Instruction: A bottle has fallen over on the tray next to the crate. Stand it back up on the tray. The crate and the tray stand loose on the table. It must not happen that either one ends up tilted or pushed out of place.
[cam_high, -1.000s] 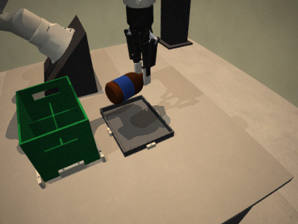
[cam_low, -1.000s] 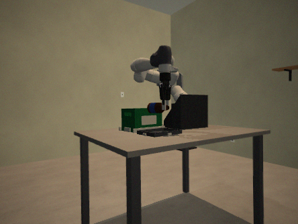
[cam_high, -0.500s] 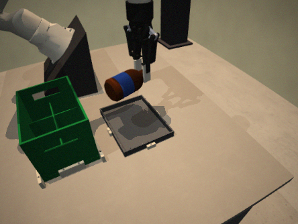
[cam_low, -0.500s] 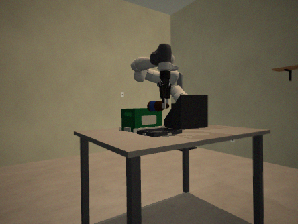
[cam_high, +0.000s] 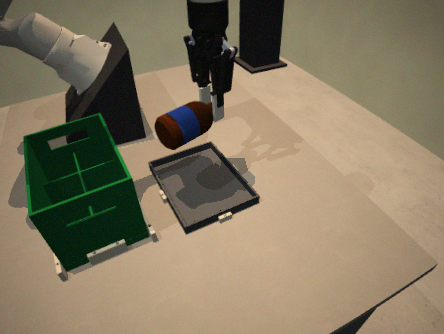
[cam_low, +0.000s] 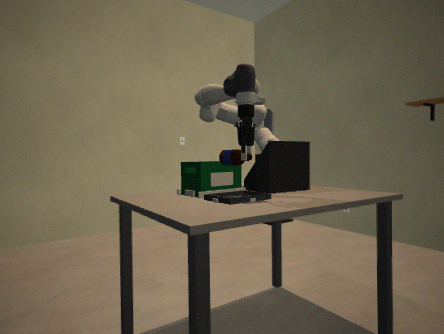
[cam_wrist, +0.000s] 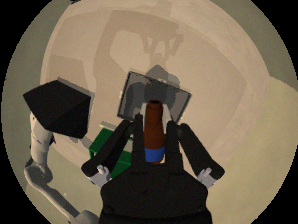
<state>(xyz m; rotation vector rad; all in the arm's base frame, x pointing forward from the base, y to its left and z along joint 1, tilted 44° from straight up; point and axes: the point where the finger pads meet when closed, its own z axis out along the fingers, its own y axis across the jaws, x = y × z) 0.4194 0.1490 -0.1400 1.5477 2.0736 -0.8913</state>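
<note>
Right now my hand is 5 cm to the left of the bottle, 2 cm short of it and 2 cm above it. Round my hand: green crate: 31 cm to the right, 13 cm below, 2 cm behind; then dark tray: 20 cm below, 5 cm to the right, 2 cm ahead.
</note>
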